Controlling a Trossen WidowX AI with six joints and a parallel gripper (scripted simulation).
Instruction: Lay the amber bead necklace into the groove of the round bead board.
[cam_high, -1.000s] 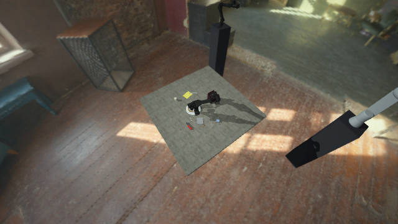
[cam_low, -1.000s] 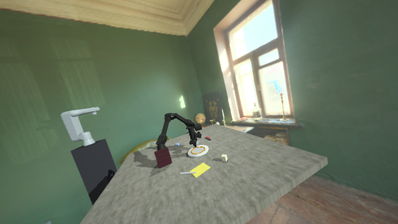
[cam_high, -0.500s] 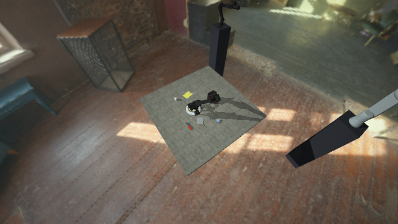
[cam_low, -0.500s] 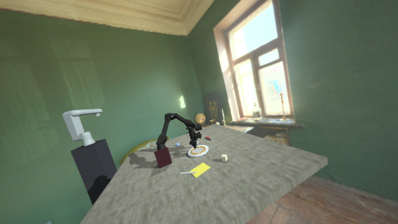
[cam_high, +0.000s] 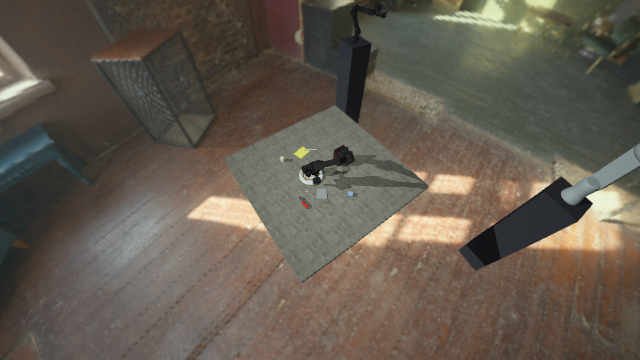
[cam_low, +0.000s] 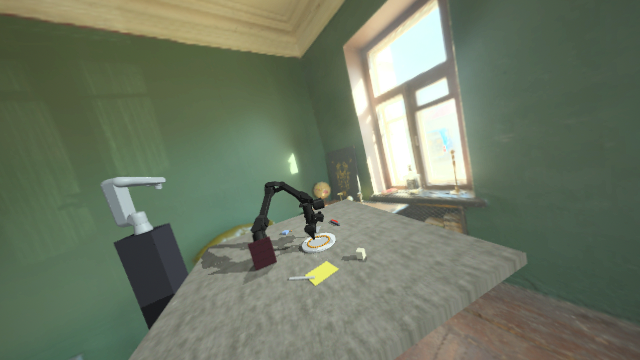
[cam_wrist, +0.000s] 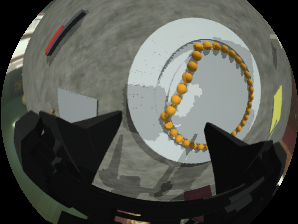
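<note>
Now: the board 6 cm to the right of my gripper tip, 2 cm below it and 1 cm ahead of it. The rest, counted from my gripper tip: red tool 18 cm ahead, 15 cm to the left, 2 cm below; then grey square 14 cm to the left, 2 cm below, 2 cm ahead; then small blue piece 26 cm to the left, 18 cm behind, 1 cm below.
</note>
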